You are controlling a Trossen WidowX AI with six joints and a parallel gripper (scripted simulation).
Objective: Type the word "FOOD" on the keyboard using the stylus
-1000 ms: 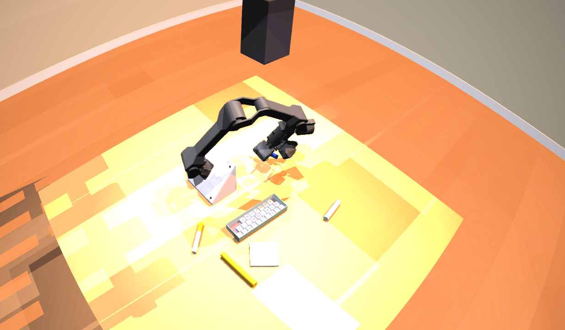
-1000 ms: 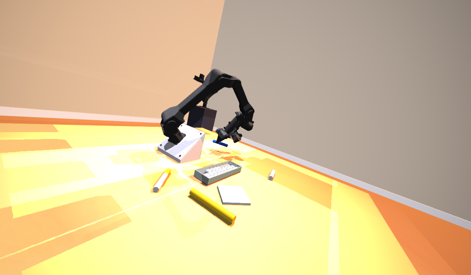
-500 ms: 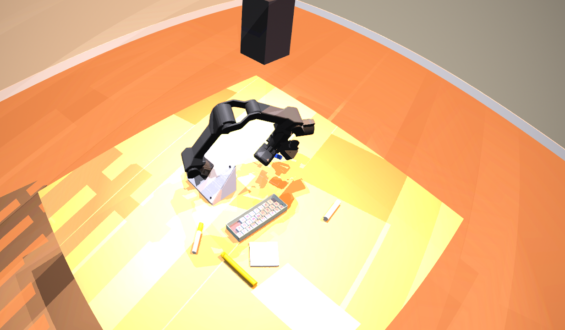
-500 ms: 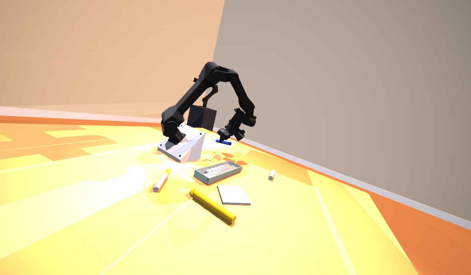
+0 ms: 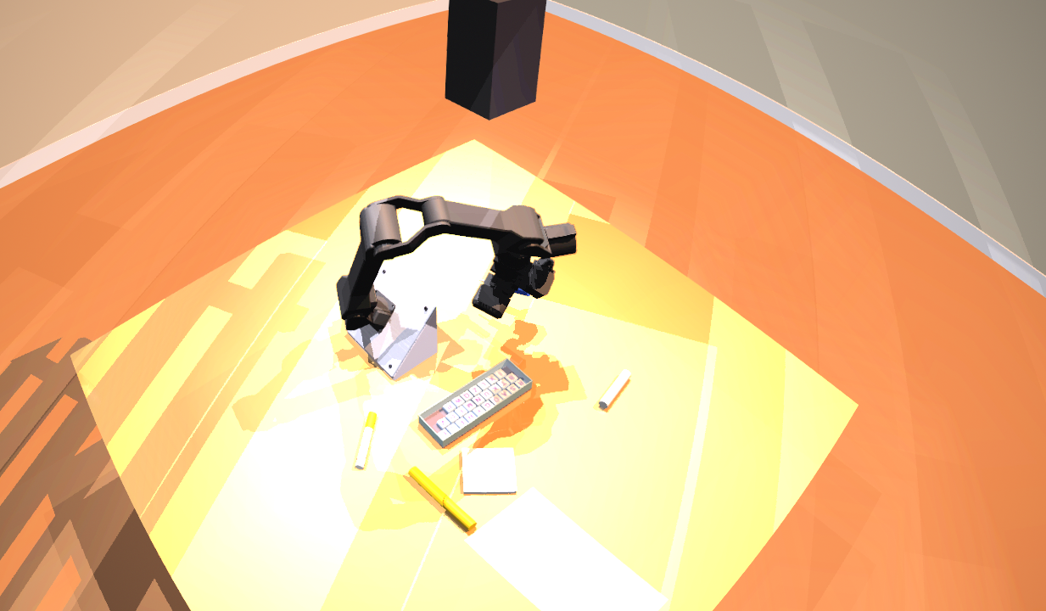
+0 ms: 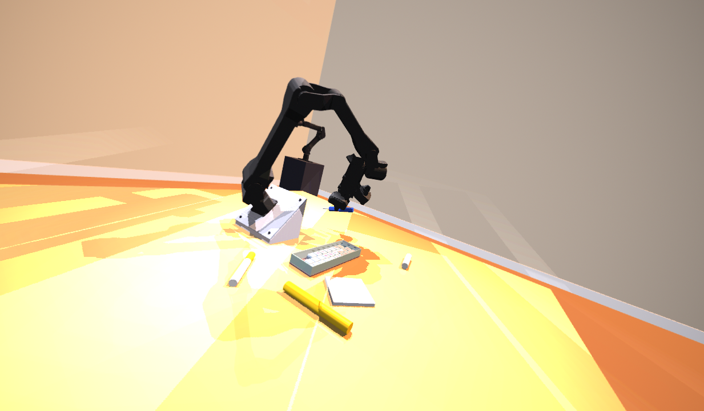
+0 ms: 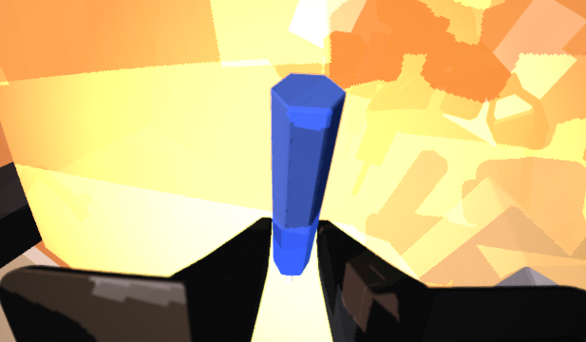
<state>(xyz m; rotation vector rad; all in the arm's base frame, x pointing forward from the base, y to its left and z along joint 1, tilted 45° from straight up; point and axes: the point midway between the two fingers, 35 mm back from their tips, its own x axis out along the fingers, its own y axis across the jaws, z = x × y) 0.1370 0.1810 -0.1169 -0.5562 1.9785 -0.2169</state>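
The white pad is 250 mm ahead of my gripper tip, 280 mm to the right of it and 90 mm below it. Also, from my gripper tip: white cylinder (290 mm ahead, 20 mm to the left, 80 mm below); then blue stylus (10 mm behind); then white-and-yellow marker (50 mm ahead, 390 mm to the right, 80 mm below).
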